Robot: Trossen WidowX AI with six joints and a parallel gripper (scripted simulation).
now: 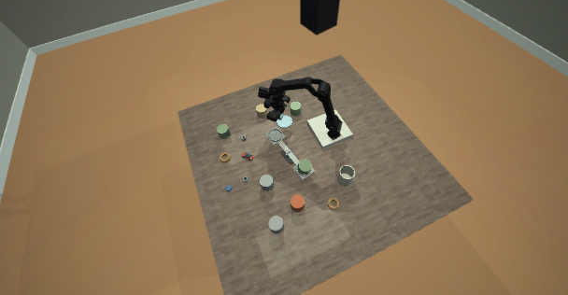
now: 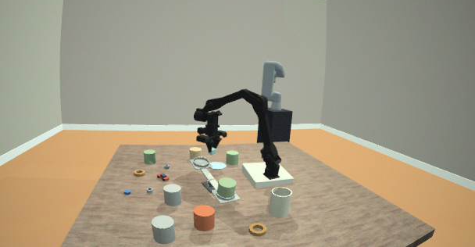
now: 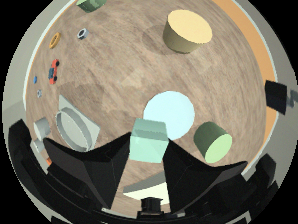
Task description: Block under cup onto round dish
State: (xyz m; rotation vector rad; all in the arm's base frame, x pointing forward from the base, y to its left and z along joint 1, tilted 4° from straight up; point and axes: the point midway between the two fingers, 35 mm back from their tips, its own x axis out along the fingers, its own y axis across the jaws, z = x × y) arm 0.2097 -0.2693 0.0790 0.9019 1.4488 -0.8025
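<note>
Now: gripper tip 9 cm above the round light-blue dish, 4 cm past it and 1 cm to the left of it. Round my gripper tip: tan cup (17 cm to the right, 6 cm below, 4 cm ahead); then mint block (right at my gripper tip); then small balance (21 cm to the left, 9 cm ahead, 6 cm below).
</note>
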